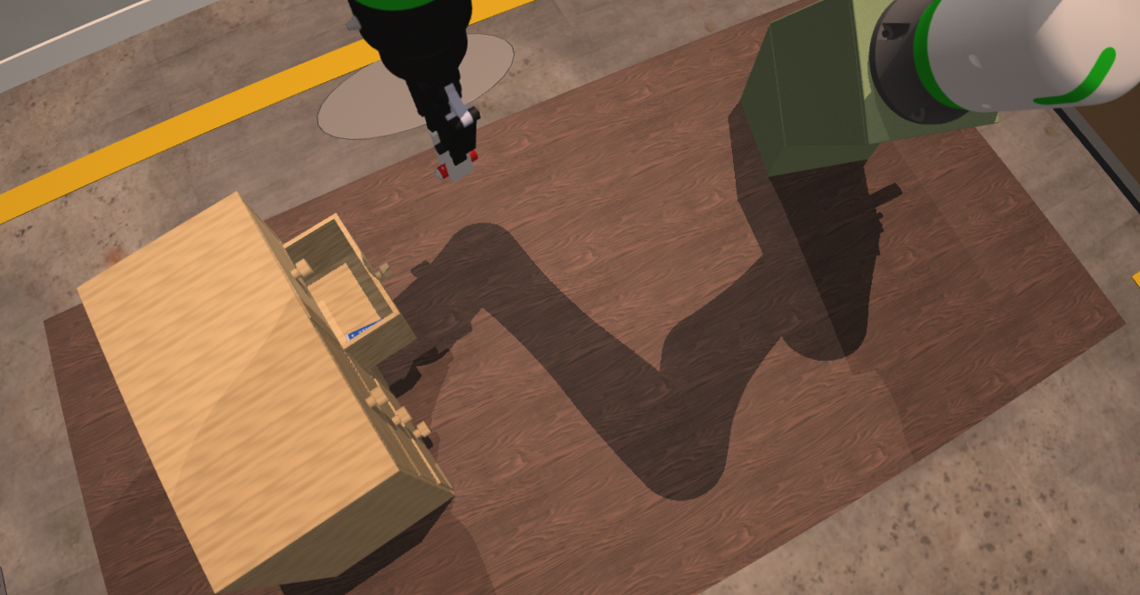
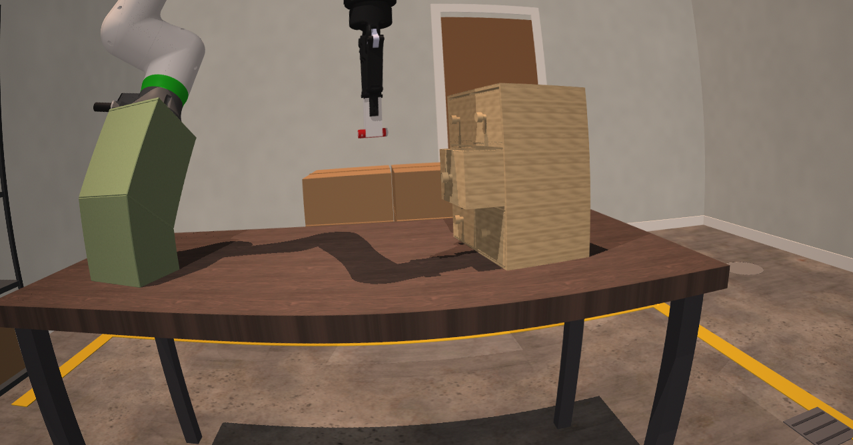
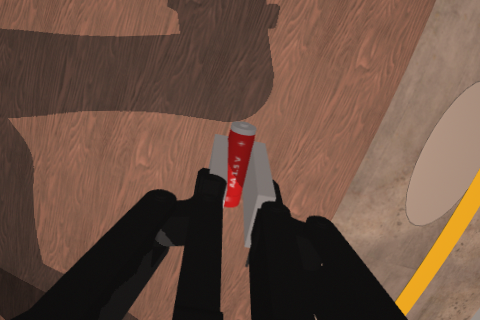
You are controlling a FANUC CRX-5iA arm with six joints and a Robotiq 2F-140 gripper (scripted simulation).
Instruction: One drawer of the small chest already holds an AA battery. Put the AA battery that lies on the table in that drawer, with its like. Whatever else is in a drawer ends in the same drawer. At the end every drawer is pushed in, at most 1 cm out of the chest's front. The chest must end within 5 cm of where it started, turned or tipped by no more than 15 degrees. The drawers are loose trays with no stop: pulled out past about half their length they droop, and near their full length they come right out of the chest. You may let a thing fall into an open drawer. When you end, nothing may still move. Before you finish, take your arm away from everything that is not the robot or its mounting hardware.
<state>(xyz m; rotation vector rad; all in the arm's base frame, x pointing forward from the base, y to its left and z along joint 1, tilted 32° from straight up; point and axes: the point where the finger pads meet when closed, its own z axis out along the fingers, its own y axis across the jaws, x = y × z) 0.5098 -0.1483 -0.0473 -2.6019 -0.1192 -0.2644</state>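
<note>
Now: the red AA battery 3 cm below my hand.
</note>
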